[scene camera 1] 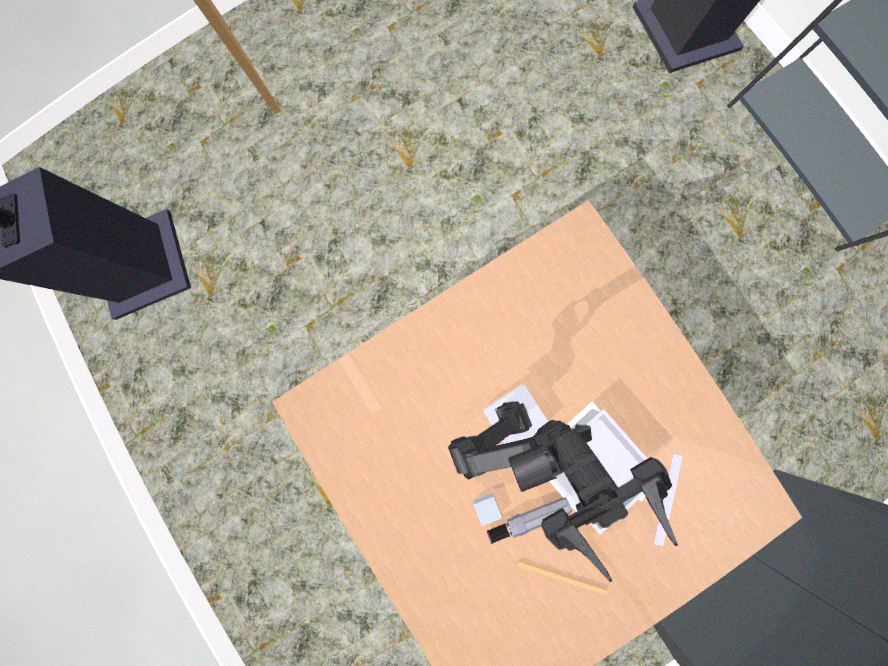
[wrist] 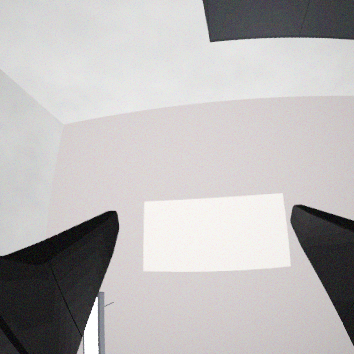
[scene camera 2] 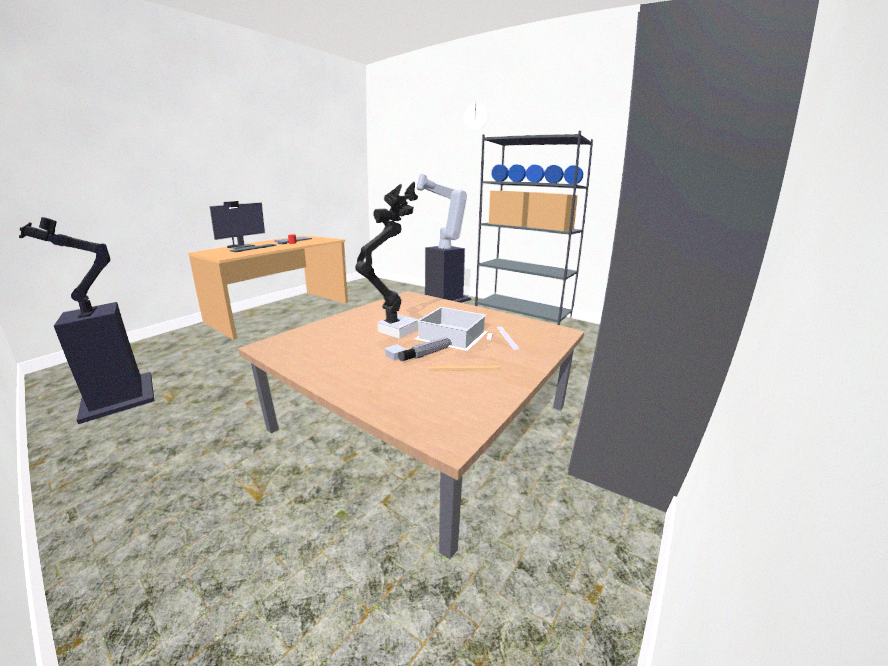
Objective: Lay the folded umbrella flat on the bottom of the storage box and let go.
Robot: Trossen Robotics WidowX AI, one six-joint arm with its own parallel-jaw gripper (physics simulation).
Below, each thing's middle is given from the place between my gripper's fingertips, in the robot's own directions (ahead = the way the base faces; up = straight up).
Scene:
Now: hand 70 cm above the white storage box [scene camera 1: 617, 453], 17 cm to the right of it and 14 cm short of it.

